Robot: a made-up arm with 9 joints. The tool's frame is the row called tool.
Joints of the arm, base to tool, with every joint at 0 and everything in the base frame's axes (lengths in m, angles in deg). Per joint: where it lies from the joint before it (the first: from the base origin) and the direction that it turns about. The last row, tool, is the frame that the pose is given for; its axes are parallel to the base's.
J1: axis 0 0 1 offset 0 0 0.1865
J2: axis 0 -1 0 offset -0.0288 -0.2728 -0.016
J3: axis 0 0 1 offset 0.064 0.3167 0.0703
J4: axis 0 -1 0 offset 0.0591 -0.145 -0.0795
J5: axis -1 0 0 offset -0.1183 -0.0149 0.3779
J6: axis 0 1 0 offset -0.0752 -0.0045 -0.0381
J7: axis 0 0 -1 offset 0.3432 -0.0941 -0.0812
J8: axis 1 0 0 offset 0.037 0.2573 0.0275
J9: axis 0 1 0 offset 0.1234 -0.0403 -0.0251
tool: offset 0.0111 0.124 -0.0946
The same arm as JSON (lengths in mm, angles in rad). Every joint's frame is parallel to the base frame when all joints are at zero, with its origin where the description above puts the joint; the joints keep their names.
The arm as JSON. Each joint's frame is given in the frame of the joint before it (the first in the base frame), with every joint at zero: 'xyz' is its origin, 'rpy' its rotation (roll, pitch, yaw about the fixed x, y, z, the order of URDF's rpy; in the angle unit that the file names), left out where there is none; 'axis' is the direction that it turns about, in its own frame. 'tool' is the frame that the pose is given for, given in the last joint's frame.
{"units": {"length": "mm", "angle": "rad"}, "joints": [{"name": "J1", "type": "revolute", "origin": {"xyz": [0.0, 0.0, 186.5]}, "axis": [0.0, 0.0, 1.0]}, {"name": "J2", "type": "revolute", "origin": {"xyz": [-28.8, -272.8, -16.0]}, "axis": [0.0, -1.0, 0.0]}, {"name": "J3", "type": "revolute", "origin": {"xyz": [64.0, 316.7, 70.3]}, "axis": [0.0, 0.0, 1.0]}, {"name": "J4", "type": "revolute", "origin": {"xyz": [59.1, -145.0, -79.5]}, "axis": [0.0, -1.0, 0.0]}, {"name": "J5", "type": "revolute", "origin": {"xyz": [-118.3, -14.9, 377.9]}, "axis": [-1.0, 0.0, 0.0]}, {"name": "J6", "type": "revolute", "origin": {"xyz": [-75.2, -4.5, -38.1]}, "axis": [0.0, 1.0, 0.0]}, {"name": "J7", "type": "revolute", "origin": {"xyz": [343.2, -94.1, -81.2]}, "axis": [0.0, 0.0, -1.0]}, {"name": "J8", "type": "revolute", "origin": {"xyz": [37.0, 257.3, 27.5]}, "axis": [1.0, 0.0, 0.0]}, {"name": "J9", "type": "revolute", "origin": {"xyz": [123.4, -40.3, -25.1]}, "axis": [0.0, 1.0, 0.0]}], "tool": {"origin": {"xyz": [11.1, 124.0, -94.6]}}}
